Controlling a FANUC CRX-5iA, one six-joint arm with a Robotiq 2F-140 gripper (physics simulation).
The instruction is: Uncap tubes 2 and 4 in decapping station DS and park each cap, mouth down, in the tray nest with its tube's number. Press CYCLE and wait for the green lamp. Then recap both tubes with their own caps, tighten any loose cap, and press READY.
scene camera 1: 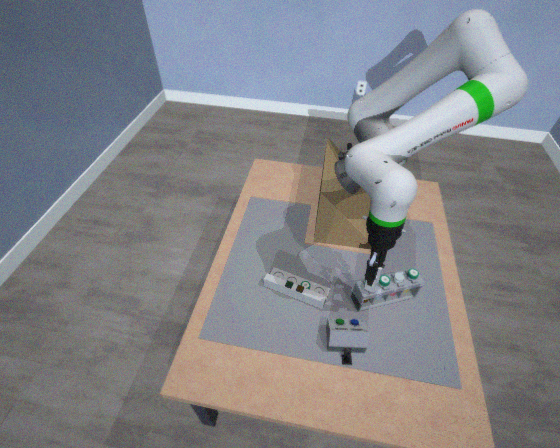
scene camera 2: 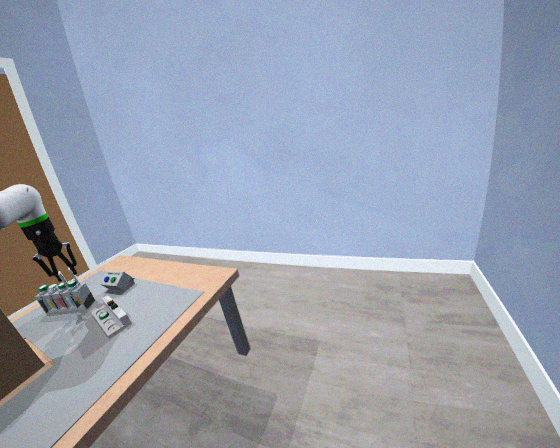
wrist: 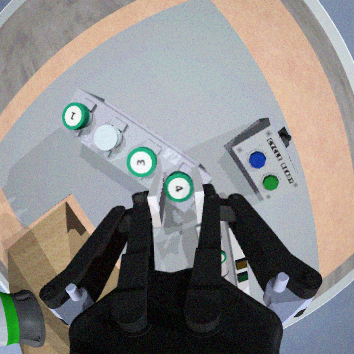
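Seen in the pictures: gripper, fingertip midpoint: [scene camera 1: 371, 285] [scene camera 2: 72, 283] [wrist: 177, 180]; arm's base, origin of the base link: [scene camera 1: 345, 177] [wrist: 30, 318].
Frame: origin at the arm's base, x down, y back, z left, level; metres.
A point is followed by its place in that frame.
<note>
The decapping station [scene camera 1: 359, 297] {x 0.100, y -0.490, z 0.061 m} [wrist: 135, 135] {x 0.069, y -0.452, z 0.164 m} [scene camera 2: 83, 294] {x 0.103, y -0.471, z 0.054 m} stands on the grey mat [scene camera 1: 256, 311] {x 0.164, y -0.554, z -0.271 m}. In the wrist view its row shows cap 1 [wrist: 75, 116] {x 0.042, y -0.408, z 0.225 m}, the open mouth of tube 2 [wrist: 107, 138] {x 0.045, y -0.427, z 0.178 m}, cap 3 [wrist: 141, 161] {x 0.043, y -0.447, z 0.133 m} and cap 4 [wrist: 178, 187] {x 0.041, y -0.466, z 0.086 m}. My gripper [wrist: 177, 180] {x 0.052, y -0.468, z 0.091 m} [scene camera 1: 371, 280] {x 0.052, y -0.468, z 0.091 m} reaches down at the station's end and is shut on cap 4, which sits at the top of tube 4. Cap 2 [scene camera 1: 305, 284] {x 0.143, y -0.437, z -0.117 m} sits in the cap tray [scene camera 1: 278, 281] {x 0.119, y -0.455, z -0.210 m} [scene camera 2: 105, 319] {x 0.153, y -0.427, z -0.141 m}. The button box [scene camera 1: 347, 335] {x 0.091, y -0.630, z 0.021 m} [wrist: 246, 140] {x 0.102, y -0.580, z 0.077 m} [scene camera 2: 120, 281] {x 0.111, y -0.595, z -0.035 m} carries the blue CYCLE button [wrist: 257, 159] {x 0.094, y -0.580, z 0.045 m} and the green READY button [wrist: 270, 182] {x 0.094, y -0.584, z 0.001 m}.
A brown cardboard box [scene camera 1: 340, 209] {x -0.015, y -0.205, z -0.021 m} [wrist: 46, 239] {x 0.119, y -0.143, z 0.116 m} stands behind the station, close to the arm's wrist. The cap tray lies left of the station, the button box in front of it near the table's [scene camera 1: 323, 409] {x 0.167, y -0.819, z -0.033 m} front half.
</note>
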